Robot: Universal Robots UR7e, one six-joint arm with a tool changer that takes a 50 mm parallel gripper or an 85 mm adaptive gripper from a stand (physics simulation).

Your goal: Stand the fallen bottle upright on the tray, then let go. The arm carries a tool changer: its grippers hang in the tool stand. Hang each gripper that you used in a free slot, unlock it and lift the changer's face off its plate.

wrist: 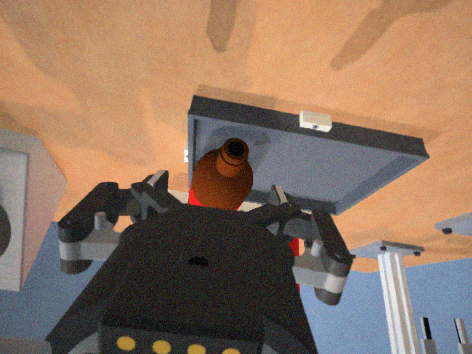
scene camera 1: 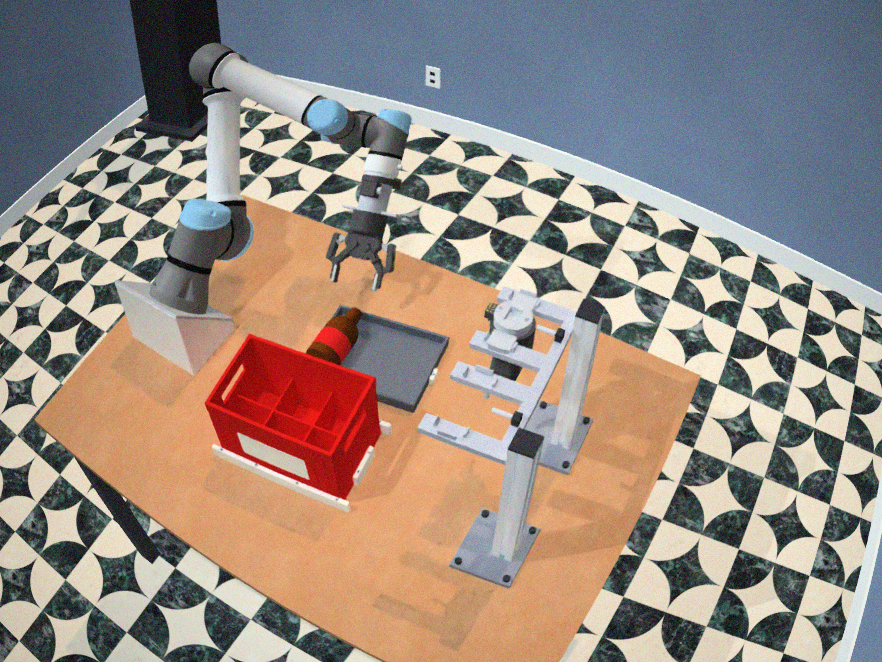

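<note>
A brown bottle with a red band lies on its side at the left part of the grey tray. Its neck is toward the tray's back edge; its base is partly hidden by the crate in the scene view. My gripper, the adaptive one on the arm, is open and empty. It hangs above the table behind the tray, apart from the bottle, and the bottle's mouth faces the wrist camera. The tool stand is right of the tray. Another gripper hangs in its back slot; two nearer slots are free.
A red crate with compartments stands in front of the tray, close to the bottle's base, with white stop strips beside it. The arm's wedge-shaped mount stands at the left. A second stand post rises at the front right.
</note>
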